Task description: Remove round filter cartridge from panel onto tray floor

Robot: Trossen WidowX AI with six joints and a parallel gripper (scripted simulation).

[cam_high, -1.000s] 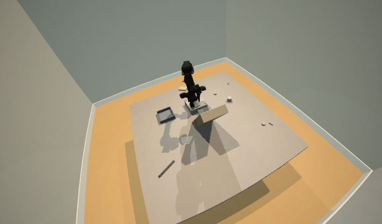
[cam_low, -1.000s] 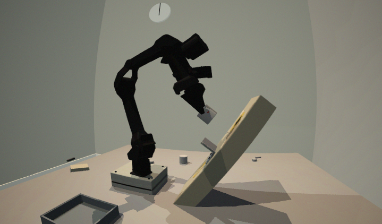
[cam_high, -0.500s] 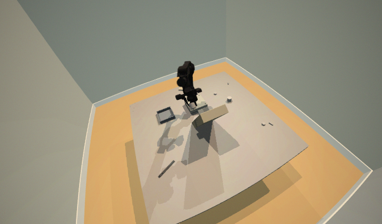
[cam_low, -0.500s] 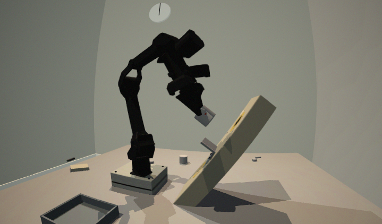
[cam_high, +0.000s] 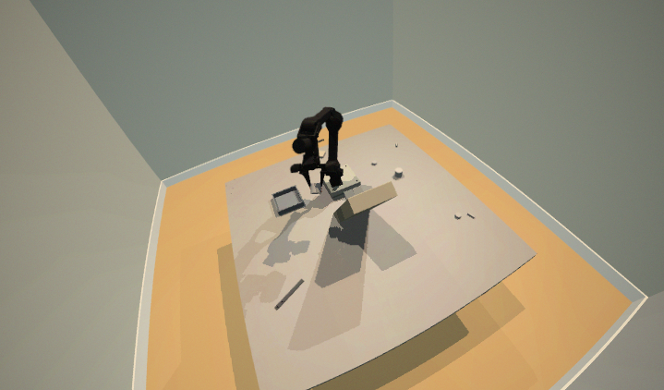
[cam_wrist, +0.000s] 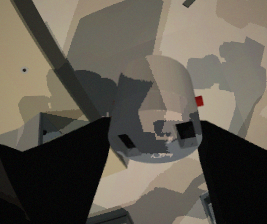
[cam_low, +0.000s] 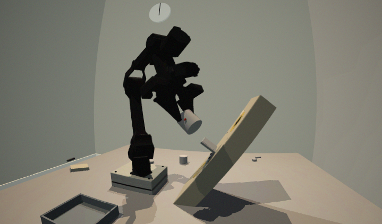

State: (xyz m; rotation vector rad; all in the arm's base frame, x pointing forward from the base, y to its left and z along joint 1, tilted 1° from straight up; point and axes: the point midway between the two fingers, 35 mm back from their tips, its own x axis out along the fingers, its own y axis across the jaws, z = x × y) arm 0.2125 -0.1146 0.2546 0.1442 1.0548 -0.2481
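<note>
Right now the tray is 27 cm below my gripper tip, 24 cm behind it and 17 cm to the right of it. The rest, counted from my gripper tip: round grey filter cartridge 1 cm ahead; then tan block 60 cm behind, 27 cm below, 8 cm to the left; then tan service panel 17 cm to the left, 9 cm below, 7 cm ahead.
</note>
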